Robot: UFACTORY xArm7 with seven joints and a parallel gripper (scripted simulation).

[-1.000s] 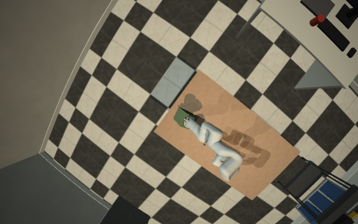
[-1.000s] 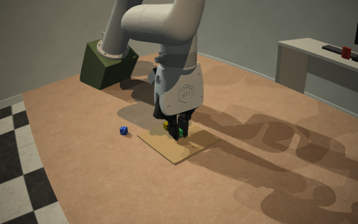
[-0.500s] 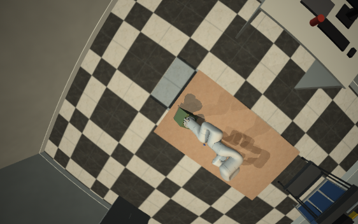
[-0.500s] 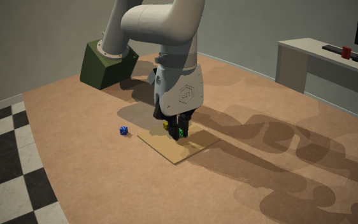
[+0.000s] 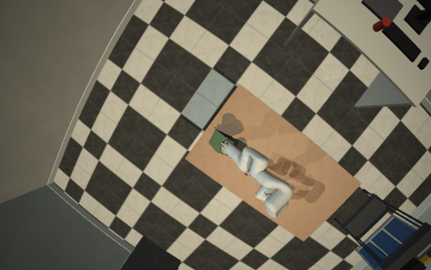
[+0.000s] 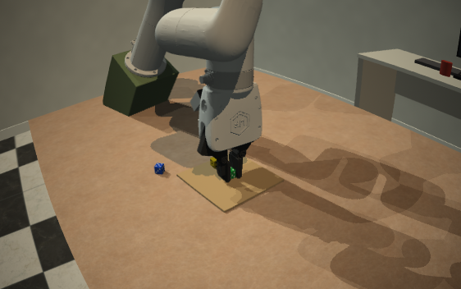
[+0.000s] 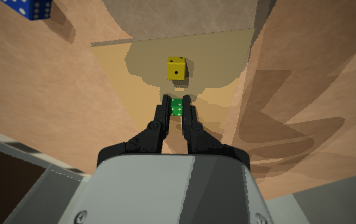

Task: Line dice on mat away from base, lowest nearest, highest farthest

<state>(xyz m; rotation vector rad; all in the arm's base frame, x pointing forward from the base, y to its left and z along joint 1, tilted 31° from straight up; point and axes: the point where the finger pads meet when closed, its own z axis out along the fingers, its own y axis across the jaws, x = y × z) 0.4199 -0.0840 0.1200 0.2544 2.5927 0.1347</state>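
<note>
The green die is 1 cm below my hand. The rest, counted from my hand: tan mat 2 cm below; blue die 11 cm behind, 8 cm to the right, 2 cm below; yellow die 5 cm behind, 1 cm to the left, 1 cm below.
</note>
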